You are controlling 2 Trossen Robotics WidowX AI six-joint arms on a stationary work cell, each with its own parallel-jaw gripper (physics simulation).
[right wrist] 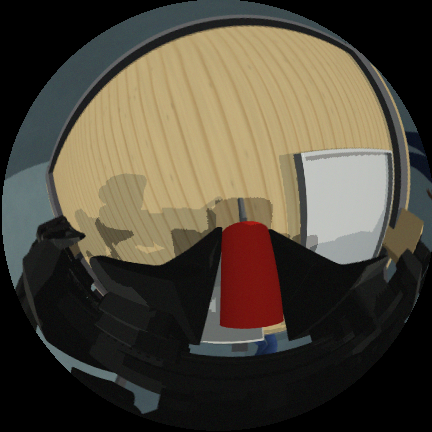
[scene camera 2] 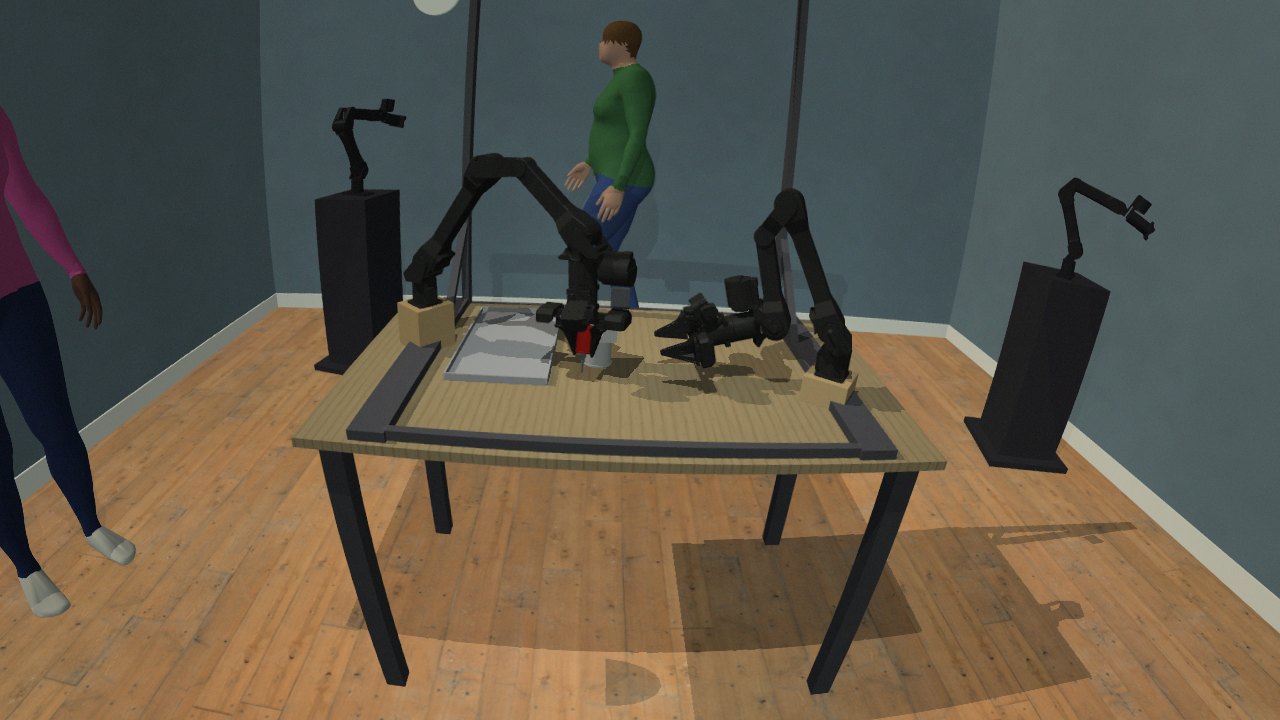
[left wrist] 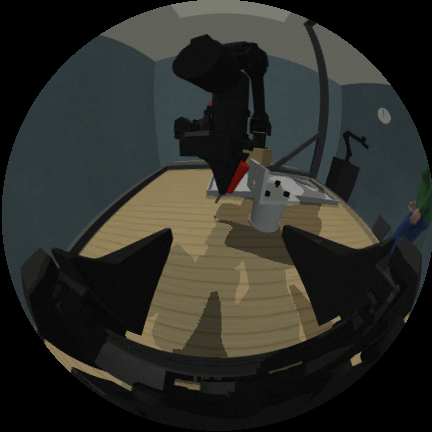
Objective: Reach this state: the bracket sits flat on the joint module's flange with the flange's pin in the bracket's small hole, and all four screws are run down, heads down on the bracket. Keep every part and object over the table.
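Where they show: left gripper, fingertip midpoint: [scene camera 2: 657, 343] [left wrist: 227, 232]; right gripper, fingertip midpoint: [right wrist: 243, 233] [scene camera 2: 583, 355] [left wrist: 225, 190]; left arm's base at its link origin: [scene camera 2: 831, 374]; right arm's base at its link origin: [scene camera 2: 425, 302] [left wrist: 258, 147].
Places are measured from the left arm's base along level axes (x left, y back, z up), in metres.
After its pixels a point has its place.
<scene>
The joint module [scene camera 2: 599, 352] @[x 0.187, y -0.458, z -0.020 m] [left wrist: 265, 218] @[x 0.158, y -0.450, z -0.029 m] is a pale cylinder standing on the table. The bracket [left wrist: 258, 181] @[x 0.178, y -0.438, z 0.033 m] lies on it with one plate upright. Three black screw heads [left wrist: 277, 183] @[x 0.162, y -0.499, z 0.017 m] show on its flat plate; how deep they sit is unclear. The pin and any fourth screw cannot be seen. My right gripper [scene camera 2: 582, 351] @[x 0.246, y -0.457, z -0.008 m] [left wrist: 225, 190] @[x 0.246, y -0.457, z -0.008 m] [right wrist: 243, 233] @[x 0.246, y -0.457, z -0.008 m] is shut on the red handle of a screwdriver [scene camera 2: 584, 339] @[x 0.249, y -0.454, z 0.029 m] [left wrist: 238, 177] @[x 0.219, y -0.455, z 0.024 m] [right wrist: 251, 280] @[x 0.247, y -0.457, z 0.037 m]. Its grey shaft points down beside the module, low over the table. My left gripper [scene camera 2: 660, 343] @[x 0.158, y -0.336, z 0.026 m] [left wrist: 227, 232] @[x 0.158, y -0.336, z 0.026 m] is open and empty, to the module's right in the scene view.
A shallow grey tray [scene camera 2: 497, 379] @[x 0.384, y -0.571, z -0.048 m] [right wrist: 303, 200] @[x 0.285, y -0.514, z -0.046 m] lies left of the module in the scene view. Dark rails [scene camera 2: 617, 444] @[x 0.450, y -0.233, z -0.036 m] run along the table's edge. The right arm arches over the tray side. A person in green [scene camera 2: 623, 125] stands behind the table.
</scene>
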